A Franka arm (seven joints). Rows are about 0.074 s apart.
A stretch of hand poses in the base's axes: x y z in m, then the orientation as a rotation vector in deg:
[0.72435 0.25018 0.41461 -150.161 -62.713 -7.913]
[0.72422 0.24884 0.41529 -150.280 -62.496 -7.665]
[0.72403 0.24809 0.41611 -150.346 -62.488 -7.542]
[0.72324 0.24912 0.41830 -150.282 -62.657 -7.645]
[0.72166 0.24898 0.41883 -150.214 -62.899 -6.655]
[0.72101 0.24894 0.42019 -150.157 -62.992 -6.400]
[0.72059 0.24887 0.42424 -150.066 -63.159 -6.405]
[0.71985 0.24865 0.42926 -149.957 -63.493 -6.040]
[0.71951 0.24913 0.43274 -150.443 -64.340 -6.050]
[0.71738 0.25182 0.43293 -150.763 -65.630 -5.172]
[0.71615 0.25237 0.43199 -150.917 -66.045 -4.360]
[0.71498 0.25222 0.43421 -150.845 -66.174 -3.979]
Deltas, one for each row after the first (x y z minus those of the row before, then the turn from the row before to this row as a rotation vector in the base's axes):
[-0.00013 -0.00134 0.00068 -0.083 0.179 -0.144]
[-0.00019 -0.00075 0.00082 -0.082 0.063 -0.012]
[-0.00079 0.00103 0.00219 0.020 -0.088 0.113]
[-0.00158 -0.00014 0.00053 -0.252 0.605 0.274]
[-0.00065 -0.00004 0.00136 -0.042 0.160 0.101]
[-0.00042 -0.00007 0.00405 0.022 -0.016 0.130]
[-0.00074 -0.00022 0.00502 -0.108 0.188 0.278]
[-0.00034 0.00048 0.00348 -0.712 -0.353 0.377]
[-0.00213 0.00269 0.00019 -0.942 0.159 0.784]
[-0.00123 0.00055 -0.00094 -0.480 0.370 0.285]
[-0.00117 -0.00015 0.00222 -0.080 0.234 0.136]

